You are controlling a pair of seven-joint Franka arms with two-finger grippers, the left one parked.
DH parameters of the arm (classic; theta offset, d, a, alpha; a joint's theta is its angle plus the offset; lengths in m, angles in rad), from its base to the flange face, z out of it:
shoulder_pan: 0 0.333 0 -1.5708
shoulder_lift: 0 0 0 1.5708
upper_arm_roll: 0 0.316 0.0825 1.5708
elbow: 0 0 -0.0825 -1.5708
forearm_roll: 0 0.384 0 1.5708
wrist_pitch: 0 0 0.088 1.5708
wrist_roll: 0 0.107 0 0
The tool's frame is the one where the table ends.
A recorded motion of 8 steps. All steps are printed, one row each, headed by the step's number.
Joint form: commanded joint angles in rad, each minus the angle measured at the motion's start. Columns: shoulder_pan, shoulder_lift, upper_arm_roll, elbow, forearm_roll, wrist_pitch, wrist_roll.
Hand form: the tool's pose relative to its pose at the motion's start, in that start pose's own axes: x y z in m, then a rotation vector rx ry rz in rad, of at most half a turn. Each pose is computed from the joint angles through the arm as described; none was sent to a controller.
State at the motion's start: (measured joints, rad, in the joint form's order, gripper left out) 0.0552 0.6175 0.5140 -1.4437 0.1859 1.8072 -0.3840
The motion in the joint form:
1: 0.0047 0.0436 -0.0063 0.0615 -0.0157 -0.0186 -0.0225
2: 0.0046 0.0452 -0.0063 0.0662 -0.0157 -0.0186 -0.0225
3: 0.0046 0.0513 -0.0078 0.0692 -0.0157 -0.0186 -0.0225
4: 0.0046 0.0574 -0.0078 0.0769 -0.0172 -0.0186 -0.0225
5: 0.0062 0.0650 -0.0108 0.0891 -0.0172 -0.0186 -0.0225
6: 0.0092 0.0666 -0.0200 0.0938 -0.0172 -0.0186 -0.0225
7: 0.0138 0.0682 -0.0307 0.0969 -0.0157 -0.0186 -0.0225
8: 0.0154 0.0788 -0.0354 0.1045 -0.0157 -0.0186 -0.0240
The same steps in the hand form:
1: 0.0071 0.0126 -0.0030 0.0004 0.0046 -0.0205
2: 0.0077 0.0129 -0.0044 -0.0001 0.0080 -0.0207
3: 0.0080 0.0156 -0.0026 0.0025 0.0070 -0.0177
4: 0.0090 0.0174 -0.0029 0.0028 0.0098 -0.0173
5: 0.0106 0.0201 -0.0042 0.0026 0.0155 -0.0154
6: 0.0103 0.0235 -0.0054 -0.0020 0.0173 -0.0100
7: 0.0099 0.0268 -0.0054 -0.0055 0.0173 -0.0041
8: 0.0106 0.0315 -0.0030 -0.0030 0.0167 -0.0004

